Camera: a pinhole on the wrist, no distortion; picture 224 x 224 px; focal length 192.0 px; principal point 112.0 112.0 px. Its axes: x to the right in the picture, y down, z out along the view. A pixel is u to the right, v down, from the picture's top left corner.
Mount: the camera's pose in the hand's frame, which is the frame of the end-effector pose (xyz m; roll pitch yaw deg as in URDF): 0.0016 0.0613 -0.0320 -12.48 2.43 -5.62
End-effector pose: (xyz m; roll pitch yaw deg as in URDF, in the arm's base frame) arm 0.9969 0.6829 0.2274 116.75 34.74 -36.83
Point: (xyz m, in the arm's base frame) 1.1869 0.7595 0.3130
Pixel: behind the camera
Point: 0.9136 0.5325 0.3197
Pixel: 51.2 182.8
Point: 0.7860 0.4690 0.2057
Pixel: 88.0 90.6
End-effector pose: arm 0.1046 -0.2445 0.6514 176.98 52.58 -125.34
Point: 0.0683 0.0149 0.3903
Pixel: 145.6 128.1
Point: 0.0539 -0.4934 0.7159
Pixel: behind the camera
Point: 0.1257 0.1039 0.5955
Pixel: 15.0 128.1
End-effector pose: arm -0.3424 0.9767 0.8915 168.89 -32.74 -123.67
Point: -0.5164 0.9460 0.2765
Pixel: 29.8 45.9
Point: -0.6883 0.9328 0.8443
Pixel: 205.5 195.8
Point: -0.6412 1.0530 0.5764
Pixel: 58.0 141.0
